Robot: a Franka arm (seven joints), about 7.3 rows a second.
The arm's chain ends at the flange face. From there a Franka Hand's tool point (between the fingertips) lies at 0.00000 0.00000 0.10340 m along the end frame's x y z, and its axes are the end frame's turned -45 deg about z.
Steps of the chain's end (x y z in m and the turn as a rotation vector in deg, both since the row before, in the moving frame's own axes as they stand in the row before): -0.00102, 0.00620, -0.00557, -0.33, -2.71, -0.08; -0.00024, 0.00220, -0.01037, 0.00, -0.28, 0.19; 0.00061, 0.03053, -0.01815, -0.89, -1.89, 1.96; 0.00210, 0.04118, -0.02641, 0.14, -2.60, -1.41
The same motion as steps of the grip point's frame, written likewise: -0.00899, 0.00063, -0.00569, 1.68, -2.15, -0.08; -0.00208, 0.00103, -0.01037, 0.20, -0.20, 0.19; -0.02468, 0.02068, -0.01822, 0.71, -1.97, 1.96; -0.03081, 0.02715, -0.02652, 1.94, -1.74, -1.41
